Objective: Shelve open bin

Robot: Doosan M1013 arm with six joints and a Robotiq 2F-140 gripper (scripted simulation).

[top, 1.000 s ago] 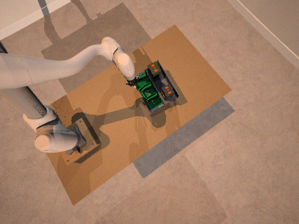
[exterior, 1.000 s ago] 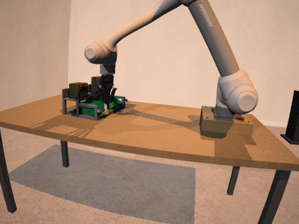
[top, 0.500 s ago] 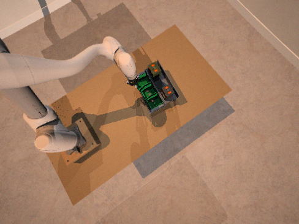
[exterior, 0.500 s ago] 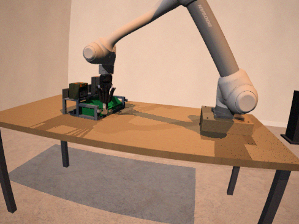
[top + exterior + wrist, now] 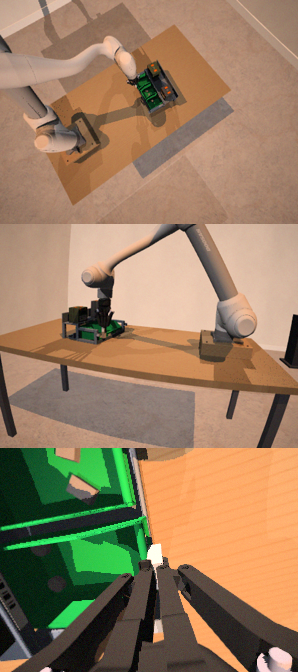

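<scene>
The shelf lip is 110 mm to the right of my hand, 50 mm below it and 10 mm behind it.
</scene>
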